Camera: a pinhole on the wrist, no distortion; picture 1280 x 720 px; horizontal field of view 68.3 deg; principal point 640.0 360.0 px. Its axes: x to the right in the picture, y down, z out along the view. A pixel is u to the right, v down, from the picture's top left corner.
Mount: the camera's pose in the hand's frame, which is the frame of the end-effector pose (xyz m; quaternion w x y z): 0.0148 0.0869 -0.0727 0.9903 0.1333 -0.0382 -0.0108
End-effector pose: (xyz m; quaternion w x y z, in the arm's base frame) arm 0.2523 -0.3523 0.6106 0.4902 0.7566 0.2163 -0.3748
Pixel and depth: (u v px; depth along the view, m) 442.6 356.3 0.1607
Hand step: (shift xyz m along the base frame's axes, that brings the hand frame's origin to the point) -0.0164 -0.0895 0.0317
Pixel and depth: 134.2 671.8 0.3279
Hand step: -0.1306 -0.2733 0.1466
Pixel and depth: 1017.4 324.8 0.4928
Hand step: -0.0844 -0.3497 -0.2709
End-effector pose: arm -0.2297 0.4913 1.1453 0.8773 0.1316 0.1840 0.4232
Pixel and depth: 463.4 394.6 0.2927
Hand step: 0.0389 -0.0519 0.2081
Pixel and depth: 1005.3 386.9 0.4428
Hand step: 0.2628 0.0779 0.2903
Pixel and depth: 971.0 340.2 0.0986
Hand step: -0.0059 0.0662 0.0352
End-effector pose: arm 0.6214 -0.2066 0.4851 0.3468 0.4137 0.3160 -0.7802
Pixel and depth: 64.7 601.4 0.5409
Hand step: 0.0229 -0.3091 0.4994
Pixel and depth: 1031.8 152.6 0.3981
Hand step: -0.2752 -0.2142 0.0317
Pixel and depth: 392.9 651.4 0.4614
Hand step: -0.0263 -0.3324 0.2825
